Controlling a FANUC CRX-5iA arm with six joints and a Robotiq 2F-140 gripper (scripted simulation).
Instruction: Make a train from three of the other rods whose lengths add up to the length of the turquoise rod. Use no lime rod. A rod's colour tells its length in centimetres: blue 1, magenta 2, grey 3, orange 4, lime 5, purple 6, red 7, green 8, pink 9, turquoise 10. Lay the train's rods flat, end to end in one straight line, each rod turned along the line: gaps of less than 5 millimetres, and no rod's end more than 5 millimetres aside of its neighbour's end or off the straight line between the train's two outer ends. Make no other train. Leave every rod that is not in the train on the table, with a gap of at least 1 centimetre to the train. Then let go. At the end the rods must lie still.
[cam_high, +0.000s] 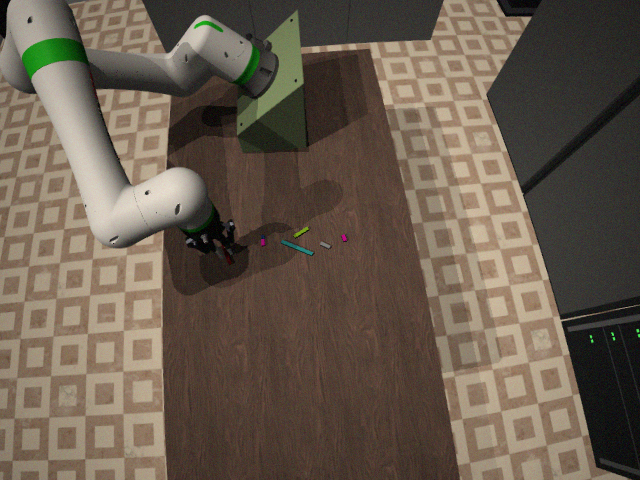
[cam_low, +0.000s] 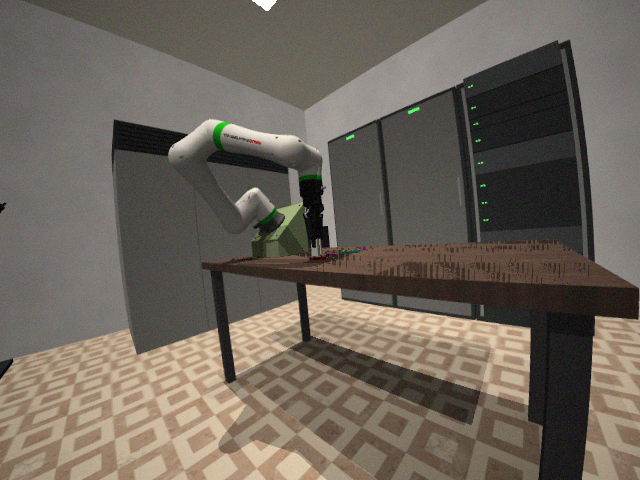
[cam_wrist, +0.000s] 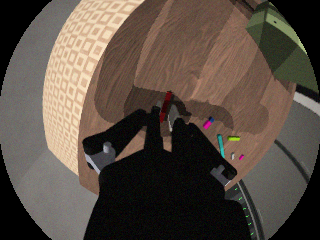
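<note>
The red rod is 5 cm below my hand. The rest, counted from my hand: lime rod 23 cm to the left, 5 cm below, 3 cm behind; small blue rod 11 cm to the left, 5 cm below, 3 cm behind; turquoise rod 21 cm to the left, 5 cm below, 1 cm ahead.
</note>
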